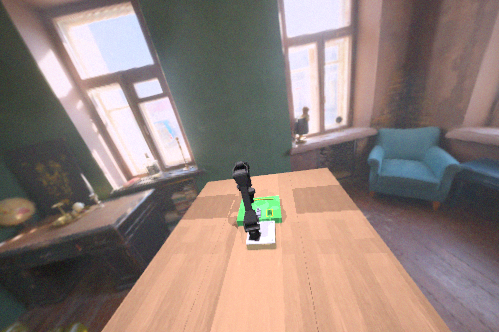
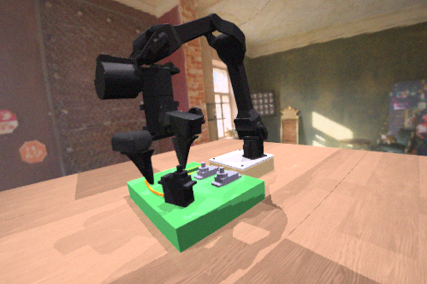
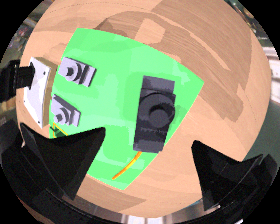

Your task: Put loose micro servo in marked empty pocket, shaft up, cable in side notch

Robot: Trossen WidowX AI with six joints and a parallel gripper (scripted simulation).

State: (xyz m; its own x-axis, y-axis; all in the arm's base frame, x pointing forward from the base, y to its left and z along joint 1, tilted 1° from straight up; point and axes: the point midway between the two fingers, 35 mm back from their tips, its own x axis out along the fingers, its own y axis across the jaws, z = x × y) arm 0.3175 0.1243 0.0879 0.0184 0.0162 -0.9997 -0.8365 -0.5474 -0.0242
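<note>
Now: the green deck 2 cm behind my gripper tip, 7 cm to the right of it and 8 cm below it.
</note>
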